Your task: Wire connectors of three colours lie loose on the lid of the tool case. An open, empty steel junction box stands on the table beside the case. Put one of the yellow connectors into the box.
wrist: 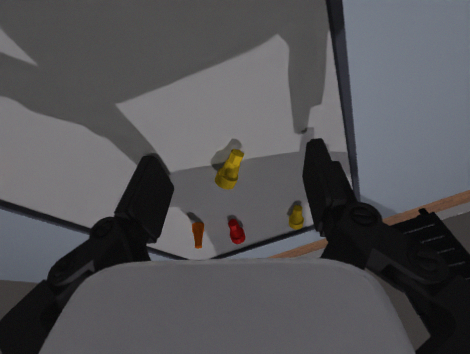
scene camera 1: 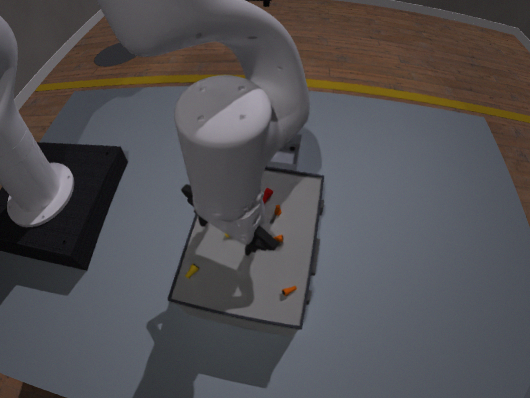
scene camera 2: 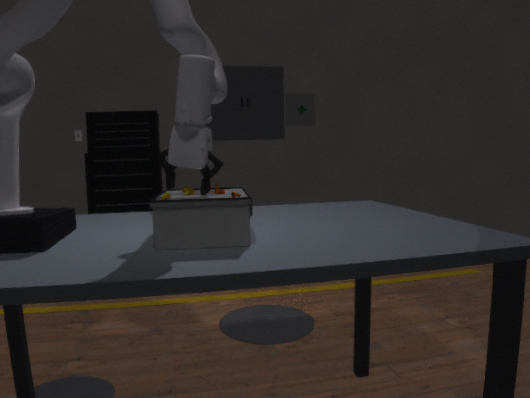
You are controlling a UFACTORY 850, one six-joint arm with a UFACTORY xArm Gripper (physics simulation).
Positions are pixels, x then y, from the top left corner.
Scene:
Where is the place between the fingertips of my gripper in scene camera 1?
228, 233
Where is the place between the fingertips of my gripper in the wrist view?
231, 165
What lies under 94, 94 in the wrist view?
A tool case.

